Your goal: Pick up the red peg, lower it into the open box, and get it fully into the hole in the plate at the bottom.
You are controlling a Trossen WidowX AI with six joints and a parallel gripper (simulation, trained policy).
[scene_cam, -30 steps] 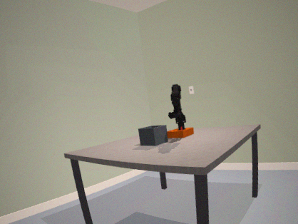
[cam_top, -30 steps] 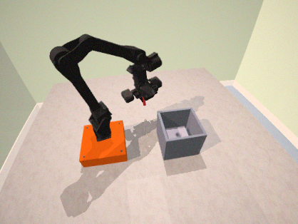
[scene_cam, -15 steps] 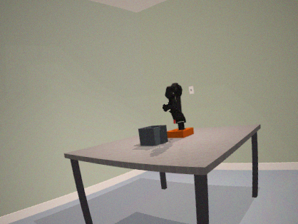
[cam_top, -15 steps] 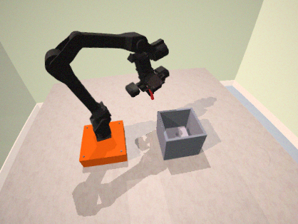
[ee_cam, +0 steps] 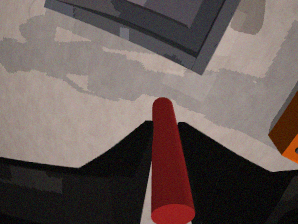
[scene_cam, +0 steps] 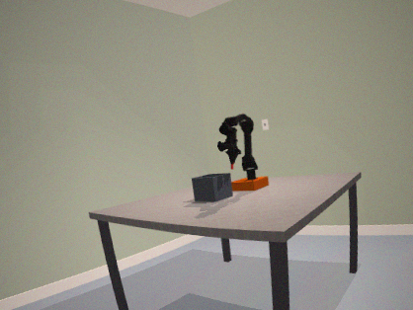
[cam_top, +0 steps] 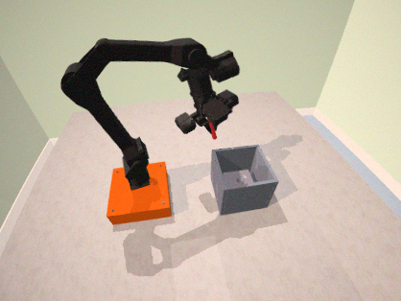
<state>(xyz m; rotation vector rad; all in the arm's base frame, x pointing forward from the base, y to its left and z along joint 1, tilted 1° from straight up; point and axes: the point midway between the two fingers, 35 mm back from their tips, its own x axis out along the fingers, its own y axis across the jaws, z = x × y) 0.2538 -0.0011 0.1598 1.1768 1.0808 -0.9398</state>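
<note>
Right now my gripper tip is 5 cm short of the pale plate, 12 cm to the left of it and 14 cm above it. From my gripper tip the other things lie so: red peg (1 cm above).
</note>
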